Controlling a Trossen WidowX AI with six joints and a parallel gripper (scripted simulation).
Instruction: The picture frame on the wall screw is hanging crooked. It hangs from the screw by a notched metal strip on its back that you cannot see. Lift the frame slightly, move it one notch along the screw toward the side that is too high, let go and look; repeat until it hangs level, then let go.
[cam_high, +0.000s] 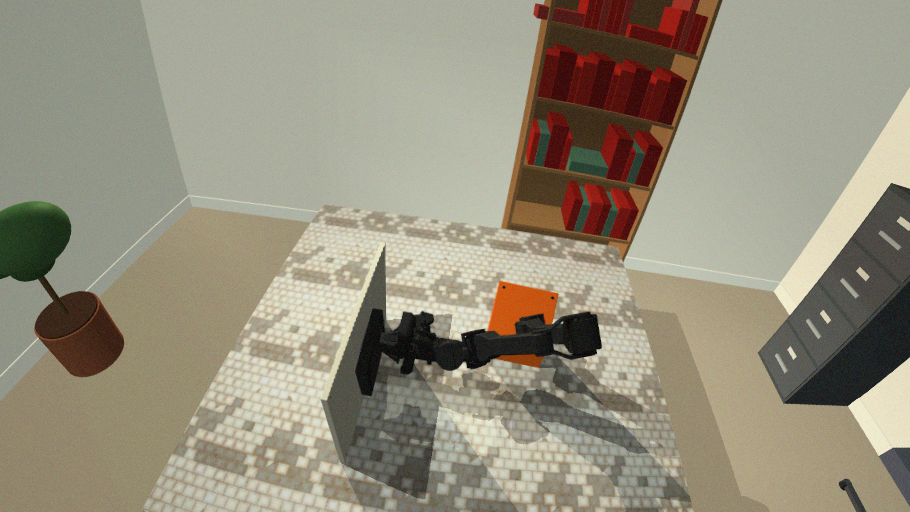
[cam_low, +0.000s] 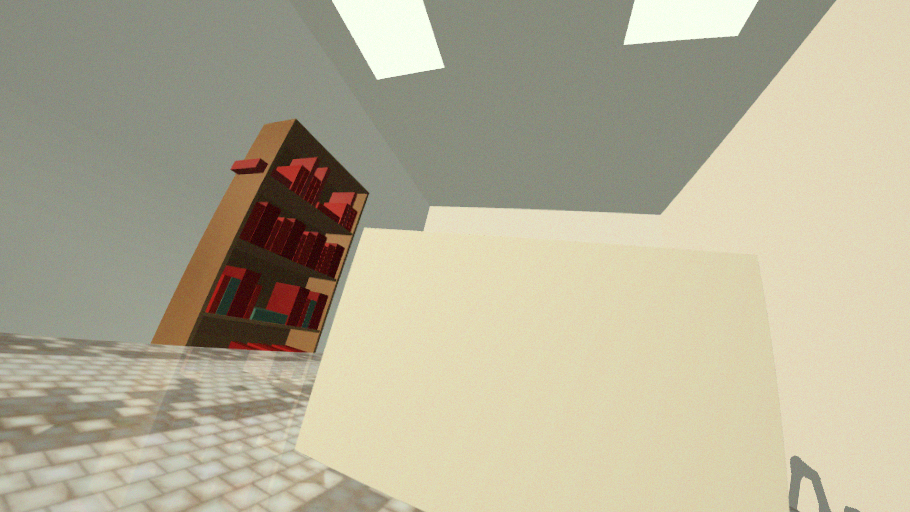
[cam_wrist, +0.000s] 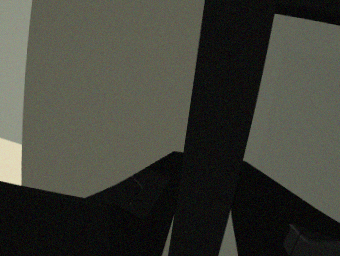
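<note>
Now: gripper tip 1 cm short of the black picture frame and 5 cm above it. Round my gripper tip: wall panel (2 cm ahead, 1 cm to the right, 6 cm below).
</note>
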